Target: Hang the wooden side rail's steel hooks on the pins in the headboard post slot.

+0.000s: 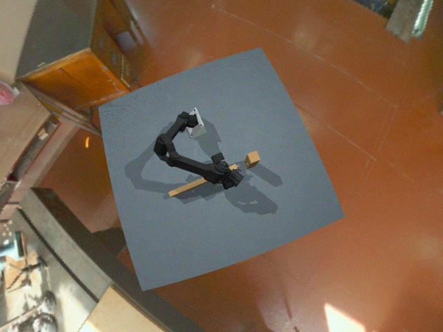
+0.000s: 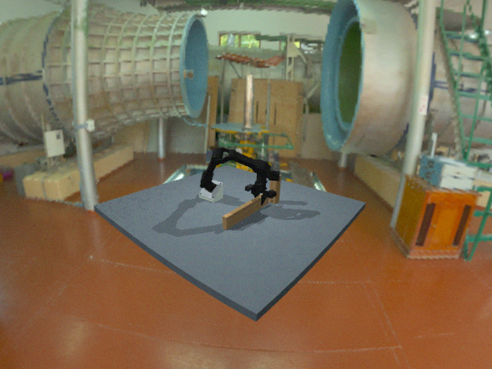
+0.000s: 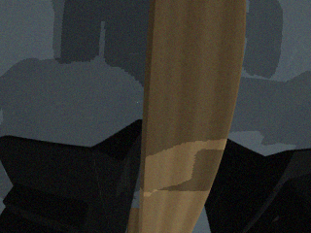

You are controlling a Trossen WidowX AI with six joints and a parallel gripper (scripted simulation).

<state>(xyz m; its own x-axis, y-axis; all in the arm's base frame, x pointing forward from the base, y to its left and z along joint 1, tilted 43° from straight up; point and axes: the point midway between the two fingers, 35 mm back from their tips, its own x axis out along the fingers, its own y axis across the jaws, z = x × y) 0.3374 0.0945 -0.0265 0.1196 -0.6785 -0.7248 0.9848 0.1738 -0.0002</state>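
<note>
Now: the wooden headboard post 160 mm to the left of my gripper tip, 40 mm above it and 10 mm behind it.
</note>
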